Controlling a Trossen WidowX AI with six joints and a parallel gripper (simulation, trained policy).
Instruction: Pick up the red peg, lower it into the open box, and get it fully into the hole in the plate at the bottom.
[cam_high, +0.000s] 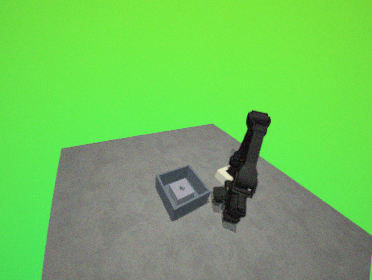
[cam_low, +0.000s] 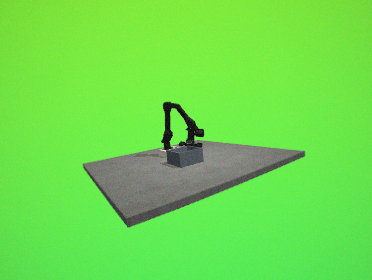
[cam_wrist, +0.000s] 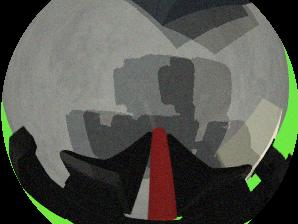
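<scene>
My gripper tip is 40 mm below the red peg. Also, from my gripper tip: light plate 180 mm ahead, 150 mm to the right, 40 mm above; grey box 180 mm ahead, 150 mm to the right, 20 mm above.
</scene>
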